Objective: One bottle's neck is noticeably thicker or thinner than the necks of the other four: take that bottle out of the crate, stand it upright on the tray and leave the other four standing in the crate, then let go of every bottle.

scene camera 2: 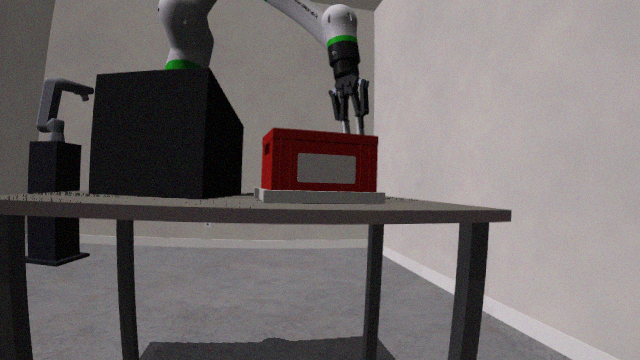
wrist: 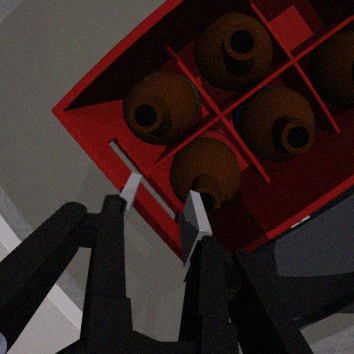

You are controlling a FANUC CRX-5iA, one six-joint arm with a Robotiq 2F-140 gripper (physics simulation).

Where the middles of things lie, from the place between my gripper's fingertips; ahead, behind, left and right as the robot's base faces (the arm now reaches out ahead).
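The grey strip point(scene camera 2: 269, 196) is 16 cm below my hand, 14 cm to the right of it and 8 cm behind it. As for the blue-banded bottle point(wrist: 276, 123), my hand is 8 cm above it, 11 cm past it and 1 cm to the left of it. Going by their middles, the bottle is the nearest to my hand of the things named here.
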